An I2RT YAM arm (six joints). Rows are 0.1 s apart.
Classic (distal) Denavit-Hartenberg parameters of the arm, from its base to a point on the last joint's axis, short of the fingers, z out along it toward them. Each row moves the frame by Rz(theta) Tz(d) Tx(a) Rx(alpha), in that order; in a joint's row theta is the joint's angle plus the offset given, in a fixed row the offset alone. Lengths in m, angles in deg.
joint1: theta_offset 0, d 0.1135, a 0.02, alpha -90
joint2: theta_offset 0, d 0, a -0.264, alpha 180
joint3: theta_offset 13.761, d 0, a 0.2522, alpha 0
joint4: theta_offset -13.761, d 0, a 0.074, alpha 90
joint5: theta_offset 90, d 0, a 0, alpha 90
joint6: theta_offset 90, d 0.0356, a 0, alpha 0
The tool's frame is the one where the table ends.
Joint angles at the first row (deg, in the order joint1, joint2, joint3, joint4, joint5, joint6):
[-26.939, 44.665, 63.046, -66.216, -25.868, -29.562]
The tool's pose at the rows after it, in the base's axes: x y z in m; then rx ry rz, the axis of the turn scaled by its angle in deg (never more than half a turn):
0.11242, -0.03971, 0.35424, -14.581, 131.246, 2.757
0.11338, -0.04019, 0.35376, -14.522, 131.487, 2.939
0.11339, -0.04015, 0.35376, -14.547, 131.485, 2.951
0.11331, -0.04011, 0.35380, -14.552, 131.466, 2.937
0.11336, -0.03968, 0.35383, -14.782, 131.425, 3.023
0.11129, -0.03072, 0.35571, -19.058, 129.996, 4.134
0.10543, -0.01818, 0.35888, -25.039, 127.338, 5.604
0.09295, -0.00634, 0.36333, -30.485, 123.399, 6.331
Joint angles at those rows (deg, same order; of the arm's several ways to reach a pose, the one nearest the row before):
[-26.940, 44.949, 63.048, -66.173, -25.868, -29.563]
[-26.936, 45.211, 63.047, -66.192, -25.866, -29.559]
[-26.918, 45.211, 63.047, -66.195, -25.868, -29.562]
[-26.918, 45.190, 63.048, -66.195, -25.869, -29.562]
[-26.723, 45.167, 63.046, -66.195, -25.869, -29.564]
[-23.157, 44.051, 63.046, -66.194, -25.846, -29.561]
[-18.132, 42.043, 63.047, -66.194, -25.869, -29.563]
[-13.500, 38.806, 63.046, -66.194, -25.870, -29.564]

